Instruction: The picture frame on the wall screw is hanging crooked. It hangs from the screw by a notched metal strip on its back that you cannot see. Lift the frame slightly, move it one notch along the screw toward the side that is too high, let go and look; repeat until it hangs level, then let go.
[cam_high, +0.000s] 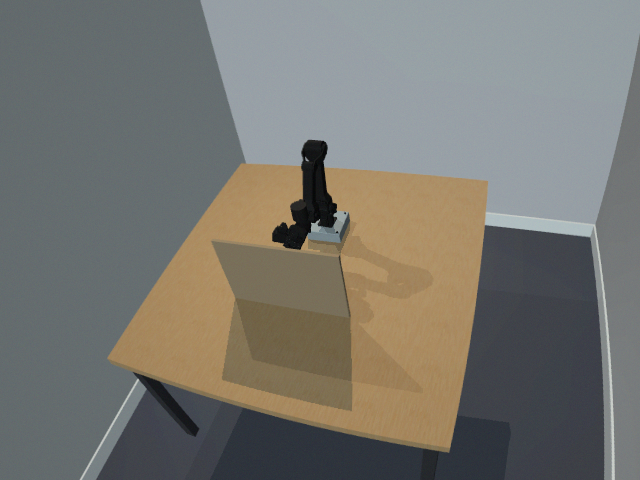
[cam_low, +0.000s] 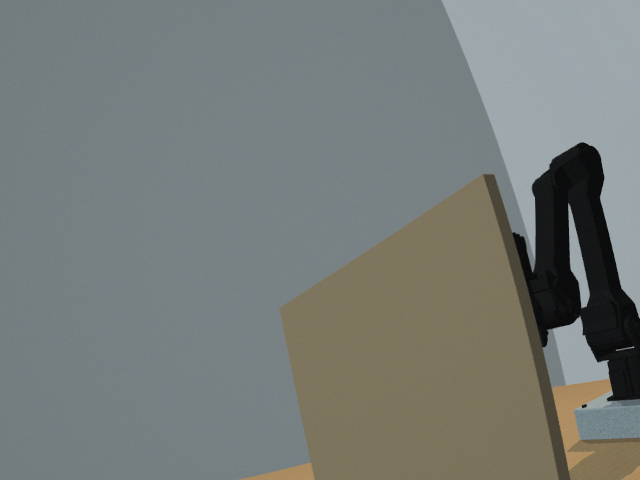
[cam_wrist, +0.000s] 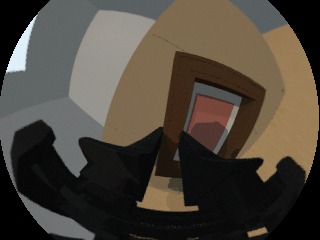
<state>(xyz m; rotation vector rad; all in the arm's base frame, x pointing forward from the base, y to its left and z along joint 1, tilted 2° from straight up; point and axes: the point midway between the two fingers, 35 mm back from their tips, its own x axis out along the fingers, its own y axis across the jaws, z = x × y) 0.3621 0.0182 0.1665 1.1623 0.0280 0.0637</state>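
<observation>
Right now my gripper tip is 1 cm short of the picture frame, 2 cm to the left of it and 5 cm above it. Also, from my gripper tip: wall panel 2 cm ahead, 1 cm to the right, 6 cm below.
</observation>
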